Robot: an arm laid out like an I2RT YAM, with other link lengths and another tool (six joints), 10 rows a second.
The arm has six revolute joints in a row. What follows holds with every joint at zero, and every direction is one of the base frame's.
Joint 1 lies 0.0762 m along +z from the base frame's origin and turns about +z.
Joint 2 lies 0.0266 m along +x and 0.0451 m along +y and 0.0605 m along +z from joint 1 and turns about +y.
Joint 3 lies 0.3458 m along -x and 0.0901 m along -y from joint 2 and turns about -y.
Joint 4 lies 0.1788 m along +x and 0.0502 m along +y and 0.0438 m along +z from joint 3 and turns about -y.
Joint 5 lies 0.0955 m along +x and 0.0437 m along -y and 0.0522 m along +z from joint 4 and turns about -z.
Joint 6 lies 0.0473 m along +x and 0.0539 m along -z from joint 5 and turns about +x.
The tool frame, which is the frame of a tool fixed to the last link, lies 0.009 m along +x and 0.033 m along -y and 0.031 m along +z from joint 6; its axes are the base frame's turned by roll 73, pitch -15.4 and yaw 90 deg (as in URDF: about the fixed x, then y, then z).
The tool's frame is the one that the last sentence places.
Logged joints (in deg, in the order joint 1, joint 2, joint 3, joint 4, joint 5, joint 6), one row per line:
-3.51, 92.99, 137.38, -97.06, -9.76, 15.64
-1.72, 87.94, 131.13, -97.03, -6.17, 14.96
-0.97, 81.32, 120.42, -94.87, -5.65, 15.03
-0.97, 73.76, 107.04, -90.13, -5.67, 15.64
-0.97, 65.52, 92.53, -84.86, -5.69, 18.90
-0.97, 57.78, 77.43, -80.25, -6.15, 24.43
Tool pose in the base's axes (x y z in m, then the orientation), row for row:
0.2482, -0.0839, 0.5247, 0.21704, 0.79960, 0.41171, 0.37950
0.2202, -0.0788, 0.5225, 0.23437, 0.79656, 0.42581, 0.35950
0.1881, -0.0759, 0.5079, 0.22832, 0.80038, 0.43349, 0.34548
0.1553, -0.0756, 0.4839, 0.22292, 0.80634, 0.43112, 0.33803
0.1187, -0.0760, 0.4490, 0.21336, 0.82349, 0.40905, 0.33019
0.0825, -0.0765, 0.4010, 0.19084, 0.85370, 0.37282, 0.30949
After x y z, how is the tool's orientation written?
As a quaternion, w x y z.
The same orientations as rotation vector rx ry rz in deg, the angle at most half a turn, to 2 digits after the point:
126.91, 65.34, 60.23
125.28, 66.97, 56.54
126.28, 68.39, 54.51
127.58, 68.21, 53.48
130.95, 65.05, 52.51
137.41, 60.01, 49.81

